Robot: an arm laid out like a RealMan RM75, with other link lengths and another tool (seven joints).
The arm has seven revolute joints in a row. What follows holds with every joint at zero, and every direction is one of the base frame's. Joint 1 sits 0.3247 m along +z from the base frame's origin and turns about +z. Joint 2 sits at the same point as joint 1 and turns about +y. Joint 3 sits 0.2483 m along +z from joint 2 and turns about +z. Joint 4 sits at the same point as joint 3 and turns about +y. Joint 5 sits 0.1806 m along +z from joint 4 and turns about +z. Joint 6 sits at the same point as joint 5 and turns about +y. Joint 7 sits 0.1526 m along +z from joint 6 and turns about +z. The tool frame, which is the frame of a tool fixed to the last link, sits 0.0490 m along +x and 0.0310 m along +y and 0.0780 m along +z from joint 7; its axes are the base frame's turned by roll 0.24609, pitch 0.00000 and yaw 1.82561 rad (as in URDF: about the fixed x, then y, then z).
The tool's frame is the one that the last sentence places.
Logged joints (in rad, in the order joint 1, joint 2, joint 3, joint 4, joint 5, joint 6, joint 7), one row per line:
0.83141, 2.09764, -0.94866, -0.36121, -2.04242, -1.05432, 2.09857
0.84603, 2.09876, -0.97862, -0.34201, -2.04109, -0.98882, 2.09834
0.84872, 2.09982, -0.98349, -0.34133, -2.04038, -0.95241, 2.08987
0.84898, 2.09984, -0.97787, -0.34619, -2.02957, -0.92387, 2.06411
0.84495, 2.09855, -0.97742, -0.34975, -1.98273, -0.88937, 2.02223
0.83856, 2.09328, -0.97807, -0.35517, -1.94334, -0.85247, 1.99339
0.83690, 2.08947, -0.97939, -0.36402, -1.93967, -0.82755, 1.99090
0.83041, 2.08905, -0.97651, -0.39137, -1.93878, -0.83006, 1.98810
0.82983, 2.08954, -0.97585, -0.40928, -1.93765, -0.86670, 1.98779
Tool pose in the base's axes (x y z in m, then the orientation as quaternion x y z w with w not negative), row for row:
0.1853, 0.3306, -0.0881, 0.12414, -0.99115, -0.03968, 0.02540
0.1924, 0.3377, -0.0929, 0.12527, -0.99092, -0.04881, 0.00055
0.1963, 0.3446, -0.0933, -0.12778, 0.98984, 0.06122, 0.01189
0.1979, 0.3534, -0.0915, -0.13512, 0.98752, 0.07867, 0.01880
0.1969, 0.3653, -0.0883, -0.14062, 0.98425, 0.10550, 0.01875
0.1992, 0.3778, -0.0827, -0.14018, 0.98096, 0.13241, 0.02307
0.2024, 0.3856, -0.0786, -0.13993, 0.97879, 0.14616, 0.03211
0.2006, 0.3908, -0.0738, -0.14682, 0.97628, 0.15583, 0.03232
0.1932, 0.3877, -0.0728, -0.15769, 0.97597, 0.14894, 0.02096
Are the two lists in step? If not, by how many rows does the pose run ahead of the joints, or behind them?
They are in step.
